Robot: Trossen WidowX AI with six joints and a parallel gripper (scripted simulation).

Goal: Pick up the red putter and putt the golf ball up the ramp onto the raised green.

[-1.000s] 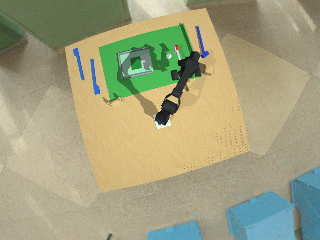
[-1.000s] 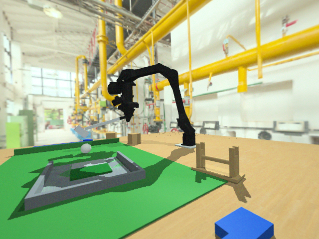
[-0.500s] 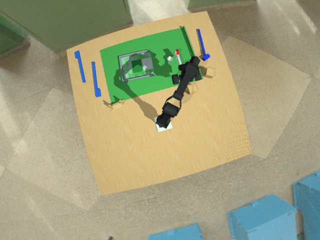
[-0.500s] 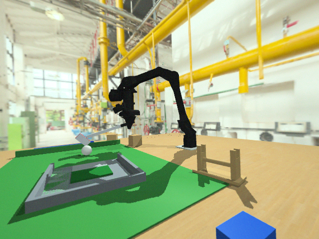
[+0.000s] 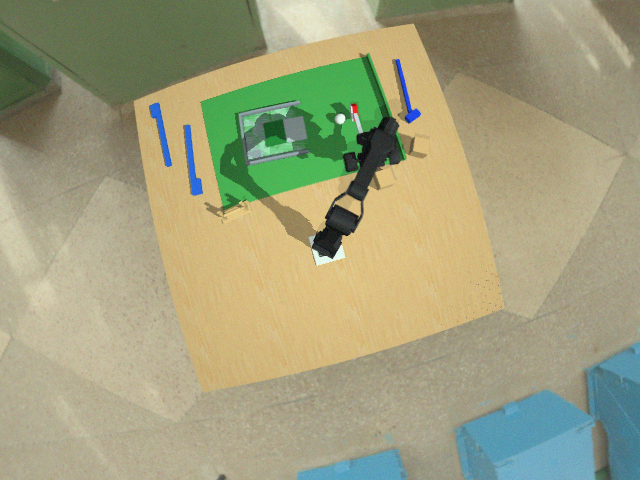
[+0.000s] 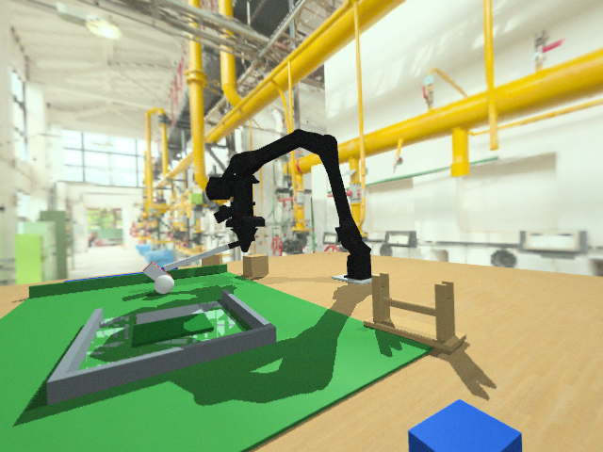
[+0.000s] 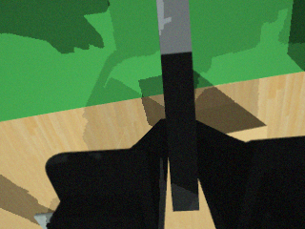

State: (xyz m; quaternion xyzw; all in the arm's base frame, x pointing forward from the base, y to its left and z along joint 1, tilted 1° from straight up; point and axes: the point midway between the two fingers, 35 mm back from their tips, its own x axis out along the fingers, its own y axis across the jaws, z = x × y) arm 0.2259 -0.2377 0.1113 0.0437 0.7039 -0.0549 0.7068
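Now: the red putter 120 mm ahead of my gripper tip and 10 mm to the right of it. From my gripper tip the other things lie so: wooden rack (520 mm to the left, 40 mm below, 10 mm ahead); then white golf ball (220 mm ahead, 60 mm below, 30 mm to the left).
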